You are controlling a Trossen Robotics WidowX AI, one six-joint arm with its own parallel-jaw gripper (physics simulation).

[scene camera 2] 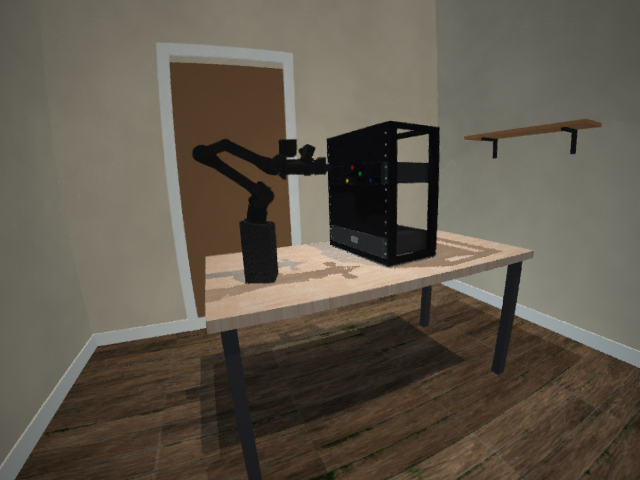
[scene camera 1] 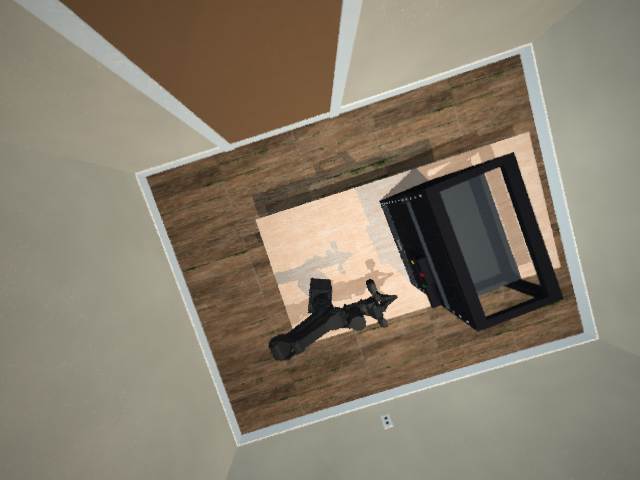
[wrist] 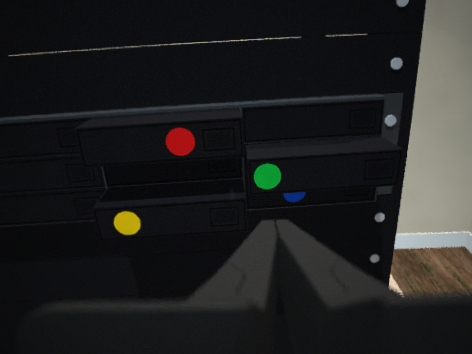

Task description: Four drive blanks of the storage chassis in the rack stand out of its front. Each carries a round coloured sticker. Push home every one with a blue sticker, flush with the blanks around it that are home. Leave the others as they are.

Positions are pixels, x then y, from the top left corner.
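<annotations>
Black rack: visible in scene camera 1 (453,220), in scene camera 2, in the wrist view. Black rack, same spot: (wrist: 315,87) and (scene camera 2: 376,160).
</annotations>
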